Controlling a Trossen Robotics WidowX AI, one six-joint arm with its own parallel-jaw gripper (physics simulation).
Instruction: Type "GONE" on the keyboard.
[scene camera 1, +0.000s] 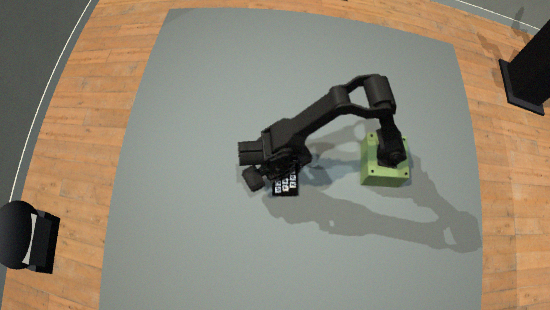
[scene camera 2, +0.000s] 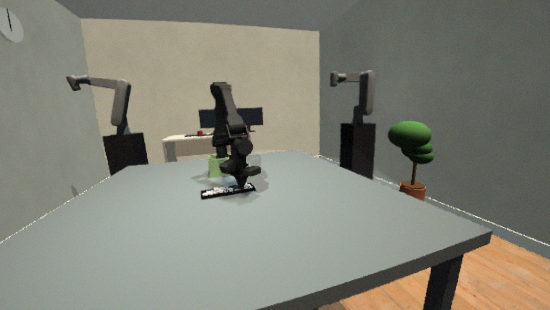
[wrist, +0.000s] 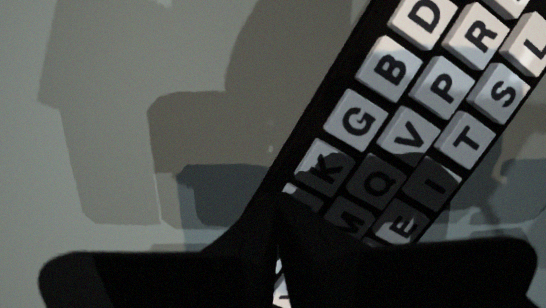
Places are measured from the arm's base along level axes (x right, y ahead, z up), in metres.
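Pixels of known places: gripper, fingertip midpoint: (scene camera 1: 275, 176) (scene camera 2: 241, 189) (wrist: 275, 203); arm's base at its link origin: (scene camera 1: 387, 156) (scene camera 2: 222, 156).
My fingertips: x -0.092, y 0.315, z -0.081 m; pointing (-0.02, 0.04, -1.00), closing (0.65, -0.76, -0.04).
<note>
For each thing: its top centre in the pictures, then the offset to it from my fingertips. Level surfaces: height alone.
- black keyboard at its top centre: (wrist: 419, 126) (scene camera 1: 285, 158) (scene camera 2: 227, 188) dx +0.057, dy -0.019, dz +0.003 m
- G key at its top centre: (wrist: 357, 122) dx +0.044, dy +0.000, dz +0.003 m
- K key at its top centre: (wrist: 325, 170) dx +0.023, dy -0.004, dz +0.003 m
- N key at its top centre: (wrist: 295, 210) dx +0.003, dy -0.008, dz +0.000 m
- E key at its top centre: (wrist: 402, 228) dx +0.026, dy -0.046, dz +0.003 m
- grey table at its surface level: dz -0.014 m
A black keyboard (scene camera 1: 286, 187) (scene camera 2: 220, 193) (wrist: 342, 80) with white letter keys lies on the table under the arm. It runs diagonally in the wrist view. The G key (wrist: 356, 120) shows fully, above the K key (wrist: 325, 162). The N key (wrist: 302, 196) is partly covered by the fingertips, and the E key (wrist: 401, 226) is in shadow at the right. The O key does not show in the wrist view. My gripper (scene camera 2: 242, 186) (wrist: 275, 203) is shut and empty, tips down, in front of the N key in the wrist view. Whether the tips touch it cannot be told.
The arm (scene camera 1: 320, 112) reaches over the grey table (scene camera 1: 200, 250) (scene camera 2: 150, 240) from its green base block (scene camera 1: 385, 177) (scene camera 2: 215, 167). Two other arms (scene camera 2: 120, 102) (scene camera 2: 367, 92) stand on black pedestals beyond the table. A potted plant (scene camera 2: 410, 134) is at the right.
</note>
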